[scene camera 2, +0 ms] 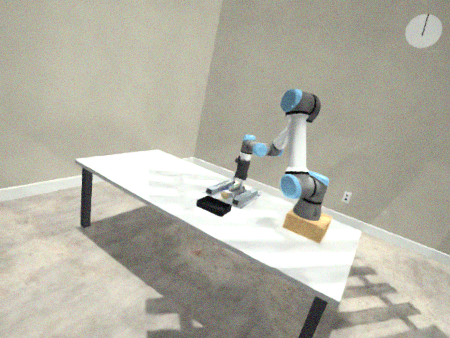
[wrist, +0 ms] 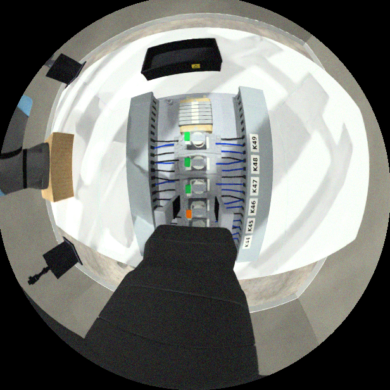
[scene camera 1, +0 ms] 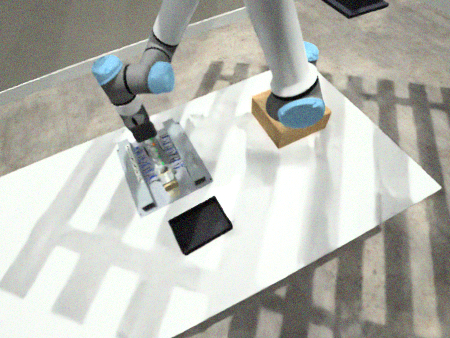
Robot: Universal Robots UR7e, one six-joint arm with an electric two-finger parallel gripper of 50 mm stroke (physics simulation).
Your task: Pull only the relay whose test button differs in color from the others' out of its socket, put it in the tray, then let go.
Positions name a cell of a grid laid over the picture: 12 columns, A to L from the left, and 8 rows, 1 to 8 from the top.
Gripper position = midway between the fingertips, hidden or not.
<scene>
In view: the gripper (wrist: G5) and a grey panel (wrist: G3).
</scene>
